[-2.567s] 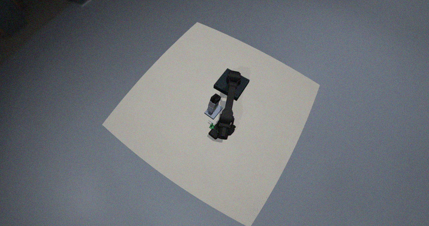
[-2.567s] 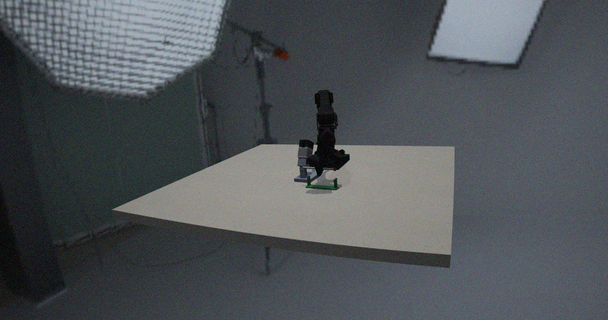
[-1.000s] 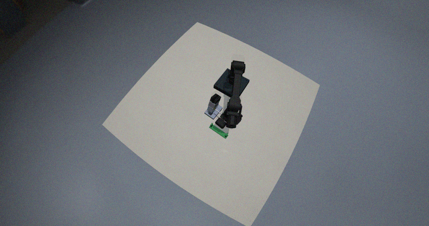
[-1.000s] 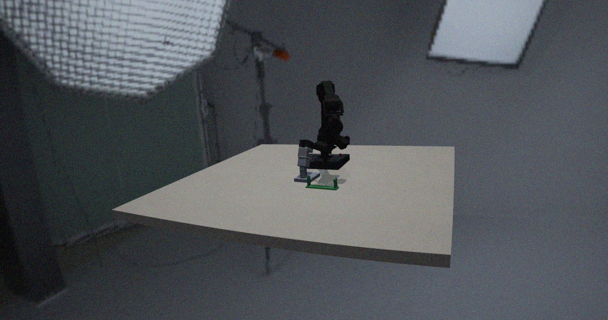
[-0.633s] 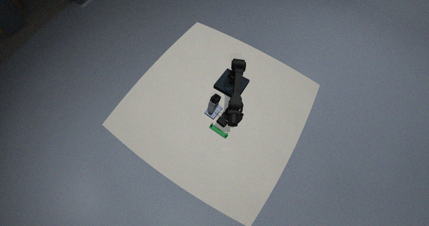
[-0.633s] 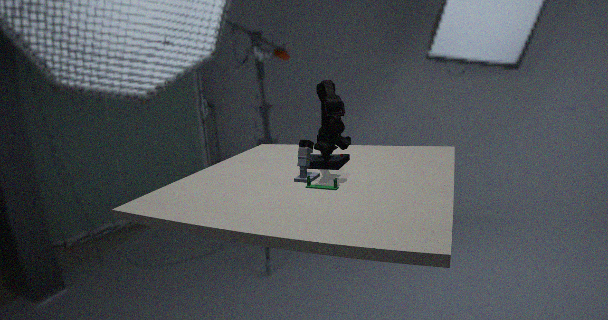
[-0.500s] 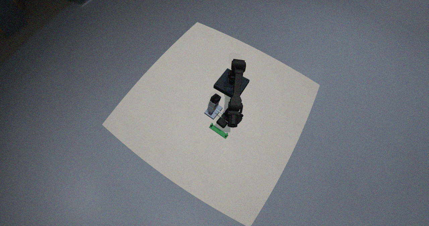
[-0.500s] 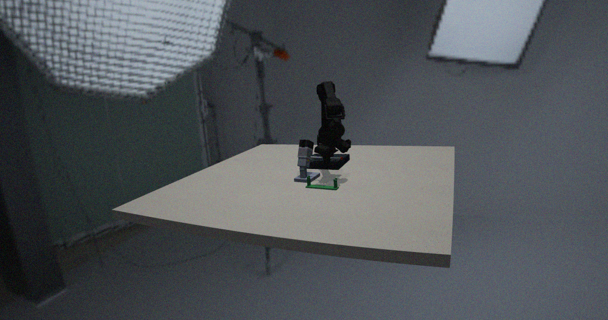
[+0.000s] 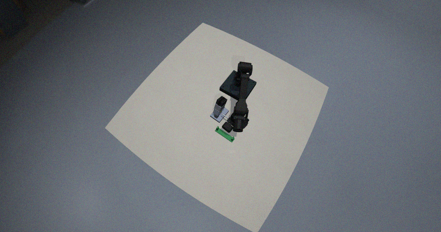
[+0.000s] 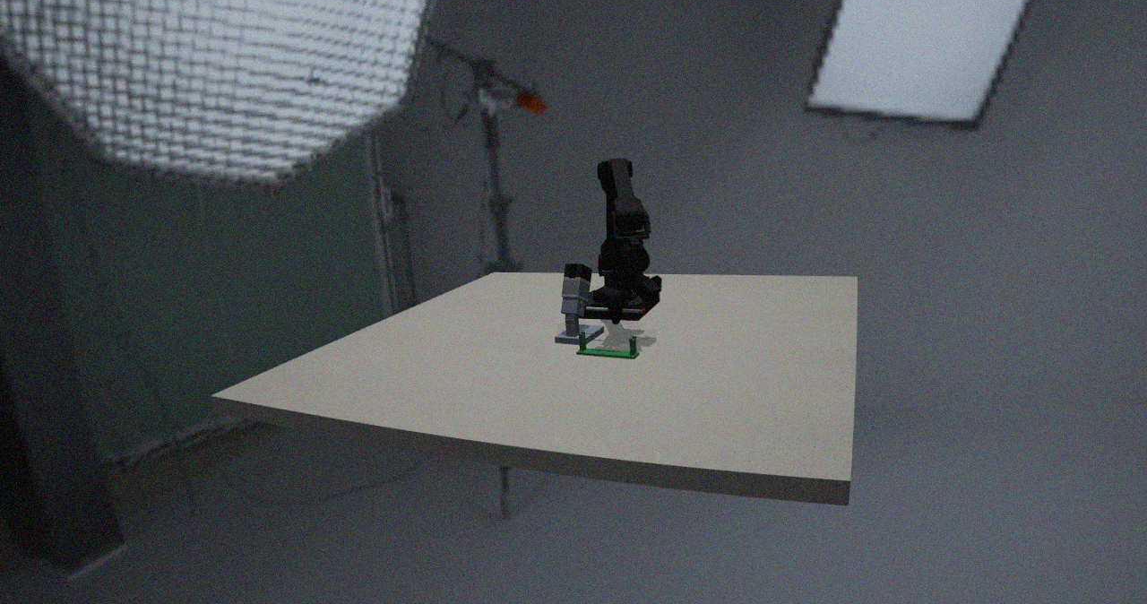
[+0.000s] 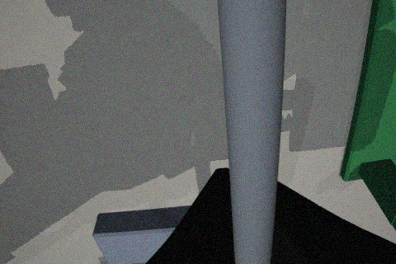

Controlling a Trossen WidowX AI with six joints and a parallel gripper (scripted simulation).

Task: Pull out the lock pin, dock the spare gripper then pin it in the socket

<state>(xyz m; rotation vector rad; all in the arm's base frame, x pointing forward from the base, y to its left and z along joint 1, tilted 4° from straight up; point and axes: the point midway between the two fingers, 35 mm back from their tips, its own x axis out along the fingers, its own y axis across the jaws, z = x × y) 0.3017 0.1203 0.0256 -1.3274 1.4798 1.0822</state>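
Right now the grey mount is 20 mm behind my gripper tip and 100 mm to the right of it. The rest, counted from my gripper tip: green rack: 80 mm ahead, 10 mm to the left, 20 mm below; then spare gripper: 30 mm behind, 110 mm to the right, 70 mm above.
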